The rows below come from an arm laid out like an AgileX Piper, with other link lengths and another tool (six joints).
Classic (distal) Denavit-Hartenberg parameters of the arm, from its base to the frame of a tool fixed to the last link. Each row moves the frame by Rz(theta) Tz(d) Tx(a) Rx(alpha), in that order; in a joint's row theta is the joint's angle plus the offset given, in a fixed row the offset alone. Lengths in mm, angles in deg.
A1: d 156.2; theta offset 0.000; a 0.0; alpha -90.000
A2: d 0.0; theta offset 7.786; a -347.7; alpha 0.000
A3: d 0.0; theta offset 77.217; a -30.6; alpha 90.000
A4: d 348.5; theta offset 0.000; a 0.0; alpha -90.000
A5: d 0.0; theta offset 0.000; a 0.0; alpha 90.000
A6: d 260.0; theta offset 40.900; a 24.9; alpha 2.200
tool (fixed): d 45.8; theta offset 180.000; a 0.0; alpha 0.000
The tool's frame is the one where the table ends.
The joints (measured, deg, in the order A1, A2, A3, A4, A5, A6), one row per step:
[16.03, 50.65, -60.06, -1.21, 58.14, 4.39]
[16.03, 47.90, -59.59, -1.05, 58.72, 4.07]
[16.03, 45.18, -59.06, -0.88, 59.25, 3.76]
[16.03, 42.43, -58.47, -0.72, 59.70, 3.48]
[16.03, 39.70, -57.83, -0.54, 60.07, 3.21]
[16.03, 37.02, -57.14, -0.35, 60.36, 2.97]
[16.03, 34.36, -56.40, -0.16, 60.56, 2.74]
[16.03, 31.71, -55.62, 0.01, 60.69, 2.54]
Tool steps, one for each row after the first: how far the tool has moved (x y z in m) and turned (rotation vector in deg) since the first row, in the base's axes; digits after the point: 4 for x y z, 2 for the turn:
[-0.0121, -0.0028, 0.0102, 0.39, -1.65, 0.25]
[-0.0242, -0.0056, 0.0192, 0.79, -3.26, 0.50]
[-0.0363, -0.0084, 0.0274, 1.19, -4.92, 0.72]
[-0.0483, -0.0111, 0.0348, 1.62, -6.58, 0.95]
[-0.0600, -0.0135, 0.0411, 2.07, -8.22, 1.17]
[-0.0713, -0.0159, 0.0467, 2.53, -9.88, 1.38]
[-0.0824, -0.0183, 0.0516, 2.99, -11.56, 1.56]

